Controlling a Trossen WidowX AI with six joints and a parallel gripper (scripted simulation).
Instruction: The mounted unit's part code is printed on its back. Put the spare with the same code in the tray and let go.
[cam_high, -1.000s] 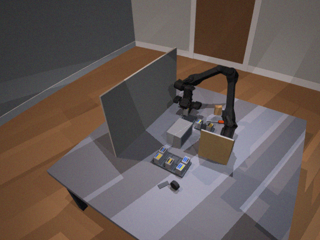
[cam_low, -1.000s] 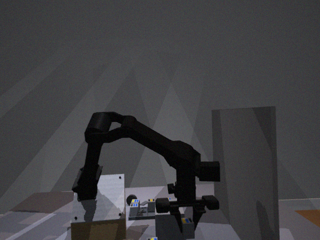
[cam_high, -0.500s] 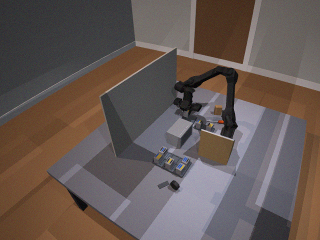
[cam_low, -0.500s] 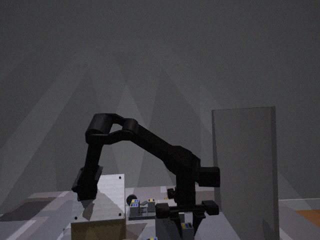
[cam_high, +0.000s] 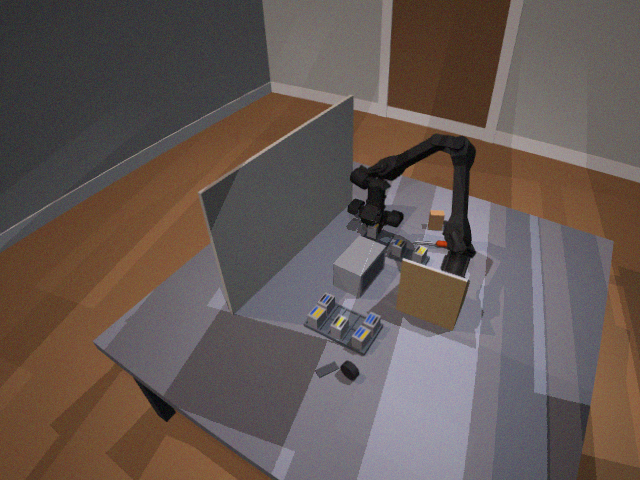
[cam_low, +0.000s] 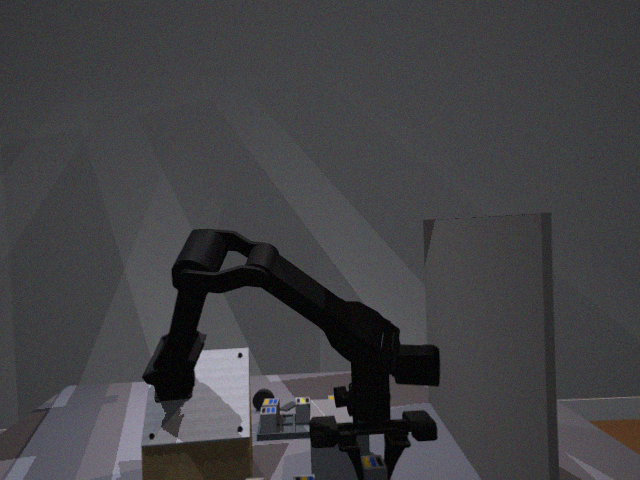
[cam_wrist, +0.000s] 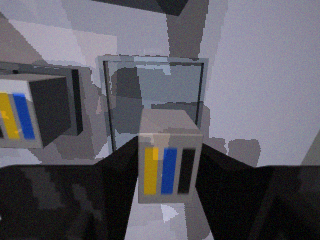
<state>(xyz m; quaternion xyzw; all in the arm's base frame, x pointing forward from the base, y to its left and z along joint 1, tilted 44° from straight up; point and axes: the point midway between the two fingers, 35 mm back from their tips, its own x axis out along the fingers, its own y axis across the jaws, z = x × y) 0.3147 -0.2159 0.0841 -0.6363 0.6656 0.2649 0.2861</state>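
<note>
The flat dark tray lies 40 mm below my gripper tip and 10 mm behind it. The rest, counted from my gripper tip: tall grey panel: 220 mm ahead, 180 mm above, 150 mm to the left; then mounted unit: 190 mm to the left, 20 mm behind; then small brown box: 180 mm to the right, 180 mm behind, 10 mm below.
</note>
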